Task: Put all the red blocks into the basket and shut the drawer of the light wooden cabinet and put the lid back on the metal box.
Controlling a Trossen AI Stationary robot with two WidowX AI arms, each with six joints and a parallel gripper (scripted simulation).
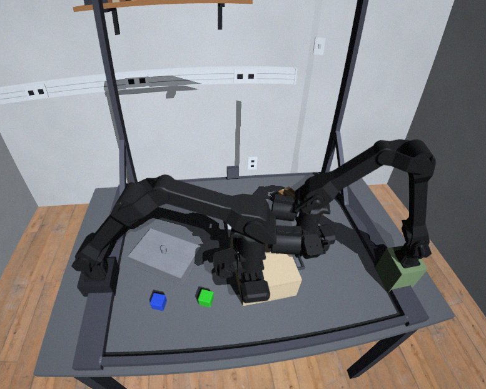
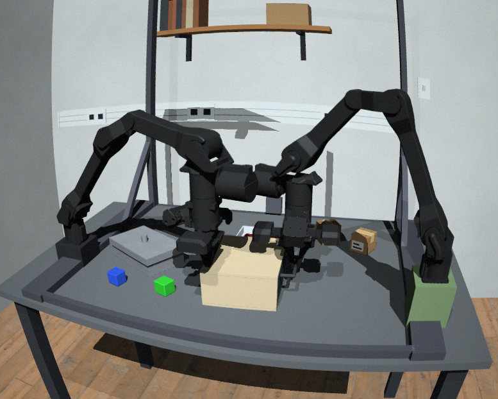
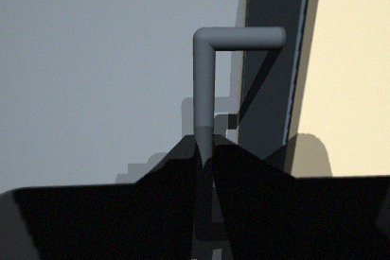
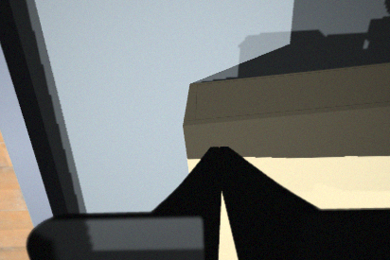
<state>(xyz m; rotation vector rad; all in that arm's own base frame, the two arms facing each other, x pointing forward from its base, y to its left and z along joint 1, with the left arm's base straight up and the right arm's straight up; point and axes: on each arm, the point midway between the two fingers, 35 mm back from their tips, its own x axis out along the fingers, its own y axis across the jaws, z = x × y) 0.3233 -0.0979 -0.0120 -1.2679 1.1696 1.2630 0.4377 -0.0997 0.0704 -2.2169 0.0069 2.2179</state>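
My right hand is 90 mm past the light wooden cabinet, 40 mm to the right of it and 90 mm above it. The rest, counted from my right hand: grey lid: 140 mm behind, 250 mm to the right, 80 mm below; then blue block: 20 mm ahead, 250 mm to the right, 110 mm below; then drawer: 100 mm behind, 70 mm to the left, 90 mm below.
The drawer is 9 cm to the right of my left hand, 6 cm below it and 1 cm ahead of it. The rest, counted from my left hand: grey lid: 41 cm to the right, 4 cm below, 2 cm behind; then white basket: 21 cm behind, 15 cm to the right, 8 cm below; then light wooden cabinet: 12 cm to the right, 5 cm below, 2 cm ahead.
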